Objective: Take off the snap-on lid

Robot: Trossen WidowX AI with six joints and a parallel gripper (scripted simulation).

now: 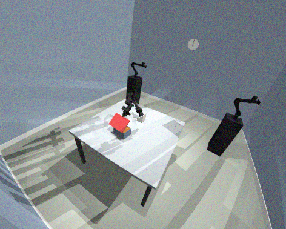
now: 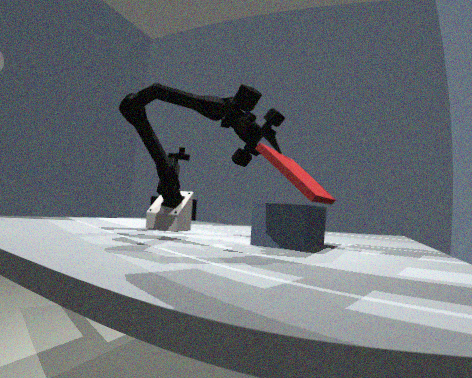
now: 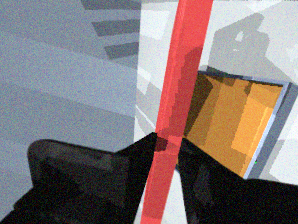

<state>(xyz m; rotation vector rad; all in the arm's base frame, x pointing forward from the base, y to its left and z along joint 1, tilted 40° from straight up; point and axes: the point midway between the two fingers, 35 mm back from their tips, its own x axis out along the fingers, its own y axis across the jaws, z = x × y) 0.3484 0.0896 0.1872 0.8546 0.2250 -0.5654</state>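
My gripper tip is now 7 cm short of the red lid and 5 cm above it. Also, from my gripper tip: blue-grey storage box (4 cm ahead, 4 cm to the left, 18 cm below).
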